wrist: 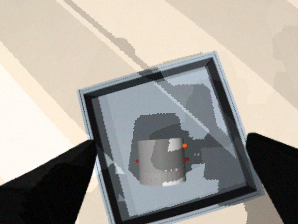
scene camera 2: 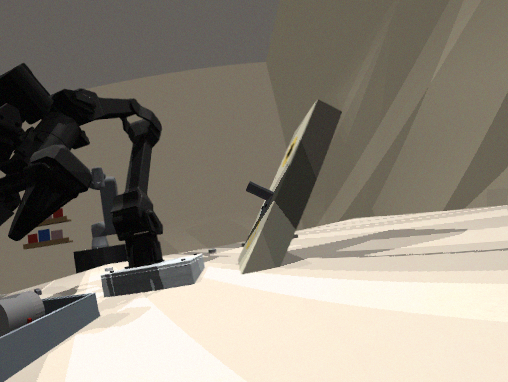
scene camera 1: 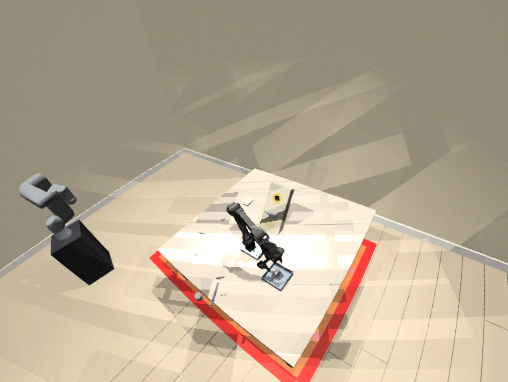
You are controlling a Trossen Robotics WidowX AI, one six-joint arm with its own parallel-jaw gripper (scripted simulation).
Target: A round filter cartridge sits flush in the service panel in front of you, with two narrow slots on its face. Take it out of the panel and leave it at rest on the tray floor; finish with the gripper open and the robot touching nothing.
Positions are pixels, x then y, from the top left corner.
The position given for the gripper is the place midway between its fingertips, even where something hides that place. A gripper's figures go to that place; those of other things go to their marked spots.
Labels:
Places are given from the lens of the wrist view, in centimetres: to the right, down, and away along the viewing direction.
gripper (wrist: 171,143): 1, 2, 12
round filter cartridge (wrist: 161,162): 1, 4, 17
tray (wrist: 191,98): 5, -2, 22
The marked spots on the tray and the round filter cartridge are 9 cm apart.

